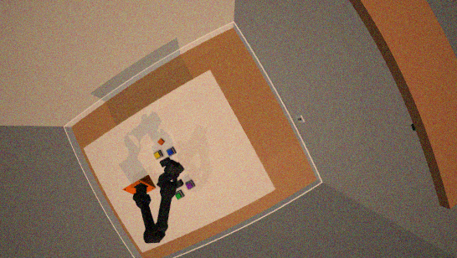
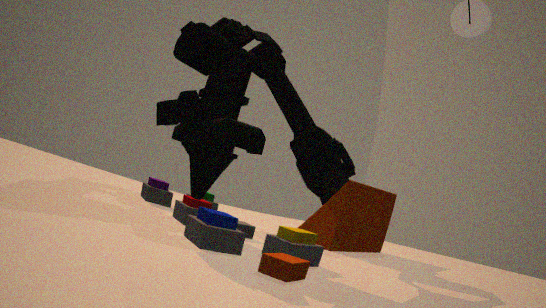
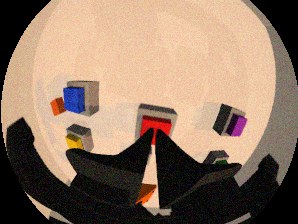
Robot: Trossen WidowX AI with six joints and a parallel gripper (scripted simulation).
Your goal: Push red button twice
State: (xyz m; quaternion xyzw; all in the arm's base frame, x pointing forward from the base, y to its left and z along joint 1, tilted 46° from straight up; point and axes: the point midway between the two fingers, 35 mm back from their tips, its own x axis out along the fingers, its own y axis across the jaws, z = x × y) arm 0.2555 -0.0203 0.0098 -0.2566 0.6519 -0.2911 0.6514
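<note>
Now: the red button 1 cm below my gripper tip. From my gripper tip the other things lie so: purple button: 13 cm to the right, 2 cm ahead; blue button: 11 cm to the left, 2 cm ahead; yellow button: 14 cm to the left, 6 cm behind.
</note>
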